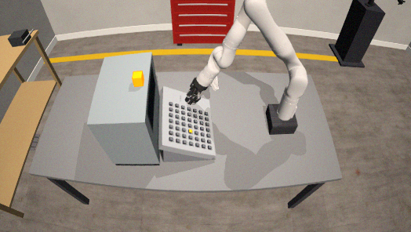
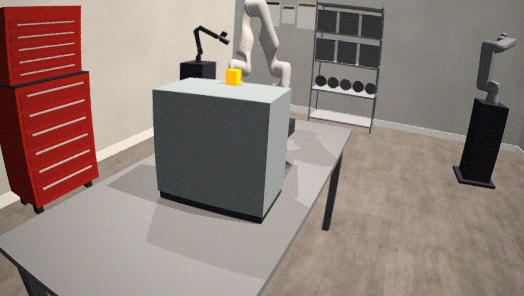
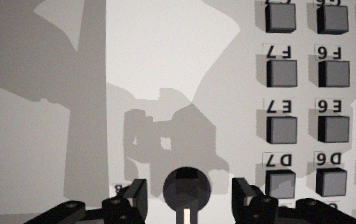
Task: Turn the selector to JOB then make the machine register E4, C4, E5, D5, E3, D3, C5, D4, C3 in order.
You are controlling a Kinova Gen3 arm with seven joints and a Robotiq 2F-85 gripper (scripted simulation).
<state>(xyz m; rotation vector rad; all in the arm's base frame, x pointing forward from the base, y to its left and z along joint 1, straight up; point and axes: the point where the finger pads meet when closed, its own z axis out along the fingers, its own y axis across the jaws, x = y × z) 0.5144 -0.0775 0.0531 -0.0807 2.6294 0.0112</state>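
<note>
My hand is 10 mm short of the black selector knob and 10 mm above it. From my hand the other things lie so: key C4 (160 mm to the left, 30 mm ahead); keypad (110 mm to the left, 60 mm below, 30 mm ahead); key D4 (160 mm to the left, 20 mm below).
</note>
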